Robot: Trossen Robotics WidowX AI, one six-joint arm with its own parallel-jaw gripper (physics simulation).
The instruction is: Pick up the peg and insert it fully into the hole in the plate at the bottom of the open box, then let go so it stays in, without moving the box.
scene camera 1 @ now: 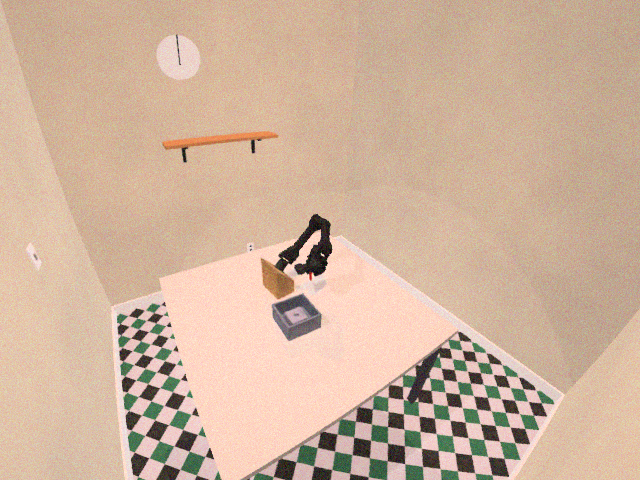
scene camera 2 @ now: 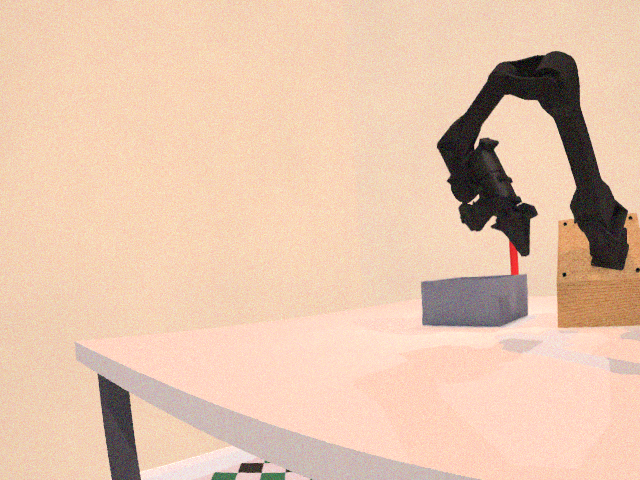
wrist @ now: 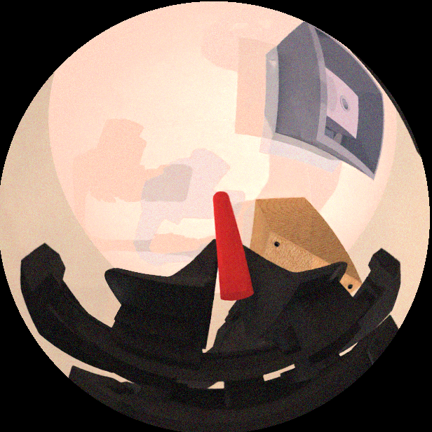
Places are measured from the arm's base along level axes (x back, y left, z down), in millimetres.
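Where they show: gripper, fingertip midpoint: (scene camera 1: pixel 308 273) (scene camera 2: pixel 526 255); arm's base at its link origin: (scene camera 1: pixel 278 268) (scene camera 2: pixel 610 255).
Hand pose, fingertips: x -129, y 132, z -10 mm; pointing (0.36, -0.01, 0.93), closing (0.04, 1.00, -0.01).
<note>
Each offset is from my fingertips to the top centre of the thing. Level surfaces: height alone.
The red peg @(dx -24, dy +2, dz -49 mm) (scene camera 1: pixel 310 276) (scene camera 2: pixel 513 258) (wrist: pixel 231 250) hangs nearly upright from my gripper (scene camera 1: pixel 310 272) (scene camera 2: pixel 518 246) (wrist: pixel 223 244), which is shut on it. Peg and gripper are above the table, outside the box and beyond its far side in scene camera 1. The grey open box @(dx -194, dy -171, dz +40 mm) (scene camera 1: pixel 305 328) (scene camera 2: pixel 460 302) (wrist: pixel 300 90) stands on the table. The pale plate @(dx -194, dy -171, dz +77 mm) (scene camera 1: pixel 289 317) (wrist: pixel 345 125) with its small round hole lies at the bottom of the box. In scene camera 2 the plate is hidden by the walls, and the peg's lower end meets the box's rim line.
A wooden block (scene camera 1: pixel 276 280) (scene camera 2: pixel 594 304) (wrist: pixel 287 217) with small dark holes stands upright on the table @(dz +138 mm) (scene camera 1: pixel 258 387) (scene camera 2: pixel 284 372), near the box and the arm's base. An orange shelf (scene camera 1: pixel 222 139) hangs on the wall, away from the table.
</note>
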